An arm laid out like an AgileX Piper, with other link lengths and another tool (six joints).
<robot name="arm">
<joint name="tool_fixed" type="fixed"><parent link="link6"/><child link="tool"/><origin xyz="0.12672 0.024 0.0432" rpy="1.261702 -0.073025 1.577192"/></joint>
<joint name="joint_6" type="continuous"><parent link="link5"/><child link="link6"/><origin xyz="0.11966 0 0.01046" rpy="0 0 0"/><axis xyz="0.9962 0 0.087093"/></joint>
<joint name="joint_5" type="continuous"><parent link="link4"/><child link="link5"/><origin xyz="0 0 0" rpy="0 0 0"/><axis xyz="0 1 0"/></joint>
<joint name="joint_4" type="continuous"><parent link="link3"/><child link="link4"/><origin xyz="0.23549 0 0.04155" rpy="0 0 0"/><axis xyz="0.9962 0 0.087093"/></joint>
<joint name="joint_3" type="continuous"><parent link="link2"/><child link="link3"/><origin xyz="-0.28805 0 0.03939" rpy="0 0 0"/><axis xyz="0 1 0"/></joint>
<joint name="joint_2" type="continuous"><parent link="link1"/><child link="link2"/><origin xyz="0 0 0" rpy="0 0 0"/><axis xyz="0 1 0"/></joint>
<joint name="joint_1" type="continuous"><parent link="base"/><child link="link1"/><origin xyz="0 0 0.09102" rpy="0 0 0"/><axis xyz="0 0 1"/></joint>
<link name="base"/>
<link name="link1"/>
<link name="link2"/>
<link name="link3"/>
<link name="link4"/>
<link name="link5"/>
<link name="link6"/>
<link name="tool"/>
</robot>
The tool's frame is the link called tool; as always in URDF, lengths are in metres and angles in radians. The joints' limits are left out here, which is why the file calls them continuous.
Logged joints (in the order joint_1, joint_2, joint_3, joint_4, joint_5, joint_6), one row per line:
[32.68, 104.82, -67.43, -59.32, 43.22, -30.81]
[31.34, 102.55, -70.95, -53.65, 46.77, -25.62]
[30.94, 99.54, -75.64, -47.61, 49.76, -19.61]
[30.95, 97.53, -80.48, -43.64, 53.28, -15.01]
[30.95, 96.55, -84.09, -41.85, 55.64, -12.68]
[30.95, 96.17, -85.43, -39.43, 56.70, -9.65]
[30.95, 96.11, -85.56, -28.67, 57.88, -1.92]
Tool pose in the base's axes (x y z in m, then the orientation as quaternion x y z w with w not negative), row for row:
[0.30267, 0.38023, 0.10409, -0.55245, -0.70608, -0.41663, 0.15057]
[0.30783, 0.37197, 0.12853, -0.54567, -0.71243, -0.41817, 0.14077]
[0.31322, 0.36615, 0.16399, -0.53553, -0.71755, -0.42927, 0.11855]
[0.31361, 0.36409, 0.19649, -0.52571, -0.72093, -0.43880, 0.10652]
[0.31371, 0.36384, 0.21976, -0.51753, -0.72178, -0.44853, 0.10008]
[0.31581, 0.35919, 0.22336, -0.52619, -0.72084, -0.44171, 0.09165]
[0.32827, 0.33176, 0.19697, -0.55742, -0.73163, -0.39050, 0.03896]
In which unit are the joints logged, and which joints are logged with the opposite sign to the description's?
The joints are logged in degrees. Opposite sign: joint_4.
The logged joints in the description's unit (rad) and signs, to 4 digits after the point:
[0.5704, 1.8295, -1.1769, 1.0353, 0.7543, -0.5377]
[0.5470, 1.7898, -1.2383, 0.9364, 0.8163, -0.4472]
[0.5400, 1.7373, -1.3202, 0.8310, 0.8685, -0.3423]
[0.5402, 1.7022, -1.4046, 0.7617, 0.9299, -0.2620]
[0.5402, 1.6851, -1.4676, 0.7304, 0.9711, -0.2213]
[0.5402, 1.6785, -1.4910, 0.6882, 0.9896, -0.1684]
[0.5402, 1.6774, -1.4933, 0.5004, 1.0102, -0.0335]

